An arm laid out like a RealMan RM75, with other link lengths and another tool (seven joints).
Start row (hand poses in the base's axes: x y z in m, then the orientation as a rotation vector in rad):
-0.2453 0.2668 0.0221 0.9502 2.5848 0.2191
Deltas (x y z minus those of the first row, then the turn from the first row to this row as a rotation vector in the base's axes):
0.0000 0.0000 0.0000 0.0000 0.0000 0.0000
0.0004 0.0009 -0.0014 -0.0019 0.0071 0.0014
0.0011 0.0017 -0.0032 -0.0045 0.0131 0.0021
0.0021 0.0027 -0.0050 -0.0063 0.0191 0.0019
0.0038 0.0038 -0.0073 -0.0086 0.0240 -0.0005
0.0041 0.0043 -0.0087 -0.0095 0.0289 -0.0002
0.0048 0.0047 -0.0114 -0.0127 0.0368 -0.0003
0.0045 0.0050 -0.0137 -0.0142 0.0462 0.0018
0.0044 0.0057 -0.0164 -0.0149 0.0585 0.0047
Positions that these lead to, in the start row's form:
-0.2453 0.2668 0.0221 0.9502 2.5848 0.2191
-0.2449 0.2677 0.0207 0.9502 2.5917 0.2140
-0.2442 0.2685 0.0189 0.9505 2.5972 0.2082
-0.2432 0.2695 0.0171 0.9521 2.6023 0.2032
-0.2415 0.2706 0.0148 0.9561 2.6052 0.1975
-0.2412 0.2711 0.0134 0.9571 2.6097 0.1942
-0.2405 0.2715 0.0107 0.9588 2.6163 0.1866
-0.2408 0.2718 0.0084 0.9588 2.6257 0.1811
-0.2409 0.2725 0.0057 0.9590 2.6383 0.1756

